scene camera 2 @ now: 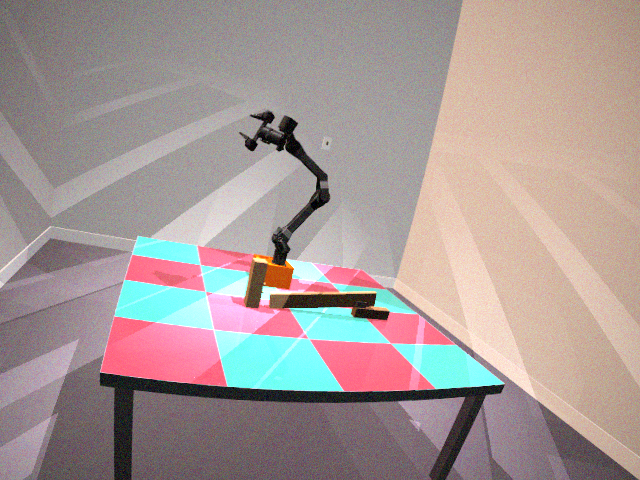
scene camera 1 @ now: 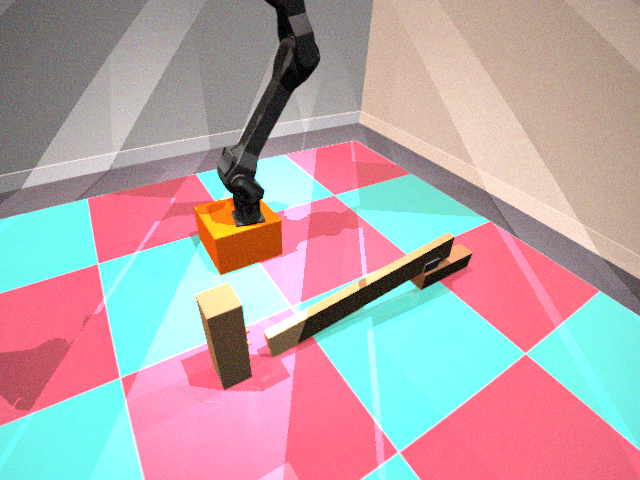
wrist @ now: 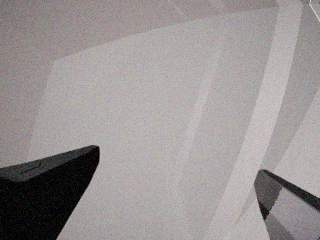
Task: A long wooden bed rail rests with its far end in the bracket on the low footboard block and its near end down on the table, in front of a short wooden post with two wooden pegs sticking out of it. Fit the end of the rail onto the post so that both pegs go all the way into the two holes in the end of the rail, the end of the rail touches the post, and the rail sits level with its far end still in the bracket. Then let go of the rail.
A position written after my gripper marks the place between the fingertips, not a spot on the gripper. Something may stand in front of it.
Note:
My gripper [wrist: 179,167] is open and holds nothing. Further things: a long wooden rail [scene camera 1: 284,335] and a short wooden post [scene camera 1: 222,314].
The long wooden rail is seen too in scene camera 2 [scene camera 2: 278,300]. The short wooden post also shows in scene camera 2 [scene camera 2: 258,270]. The wrist view misses the long wooden rail: it is out of frame.

